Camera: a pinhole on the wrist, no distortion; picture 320 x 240 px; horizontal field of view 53.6 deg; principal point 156.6 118.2 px. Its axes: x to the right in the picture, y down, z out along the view. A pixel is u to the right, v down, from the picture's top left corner.
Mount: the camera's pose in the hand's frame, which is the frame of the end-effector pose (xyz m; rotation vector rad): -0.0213 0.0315 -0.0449 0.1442 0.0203 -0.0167
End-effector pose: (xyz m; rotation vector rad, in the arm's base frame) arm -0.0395 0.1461 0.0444 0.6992 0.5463 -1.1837
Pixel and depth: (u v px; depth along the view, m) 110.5 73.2 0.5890
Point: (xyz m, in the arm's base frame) -0.1841 -0.2109 0.4416
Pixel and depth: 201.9 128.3 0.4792
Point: -0.0348 -0.2129 0.2888
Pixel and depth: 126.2 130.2 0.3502
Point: -0.0513 -0.0493 0.2823
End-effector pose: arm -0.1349 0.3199 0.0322 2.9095 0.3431 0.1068
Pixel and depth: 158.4 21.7 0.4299
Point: -0.1484 0.3972 -0.3556
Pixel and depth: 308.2 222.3 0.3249
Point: 0.0504 0.2127 -0.2236
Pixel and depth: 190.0 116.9 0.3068
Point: -0.0970 0.2864 -0.2215
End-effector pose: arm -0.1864 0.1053 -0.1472 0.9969 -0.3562 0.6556
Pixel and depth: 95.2 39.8 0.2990
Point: -0.1843 -0.1599 -0.1212
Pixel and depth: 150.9 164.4 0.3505
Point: -0.2175 -0.1560 0.0198
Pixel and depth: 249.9 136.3 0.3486
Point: -0.1146 -0.1234 0.0546
